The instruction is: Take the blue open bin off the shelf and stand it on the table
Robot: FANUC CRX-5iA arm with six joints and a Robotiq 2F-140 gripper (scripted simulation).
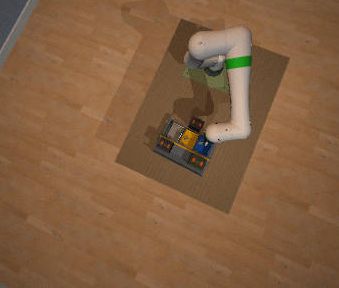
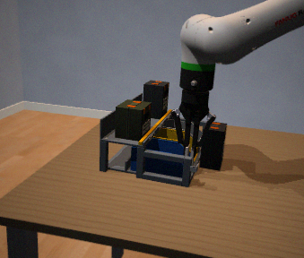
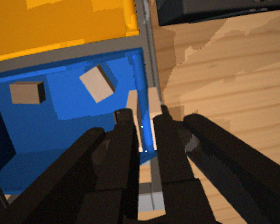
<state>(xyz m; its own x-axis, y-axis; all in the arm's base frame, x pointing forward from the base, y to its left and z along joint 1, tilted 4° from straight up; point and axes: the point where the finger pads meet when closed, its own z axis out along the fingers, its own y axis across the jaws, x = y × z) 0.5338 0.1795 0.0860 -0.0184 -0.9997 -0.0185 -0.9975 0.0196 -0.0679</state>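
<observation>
My gripper is now 80 mm short of the blue bin and 20 mm above it. The rest, counted from my hand: grey bin: 230 mm to the right, 70 mm ahead, 20 mm below; then yellow bin: 110 mm to the right, 80 mm ahead, 20 mm below.
</observation>
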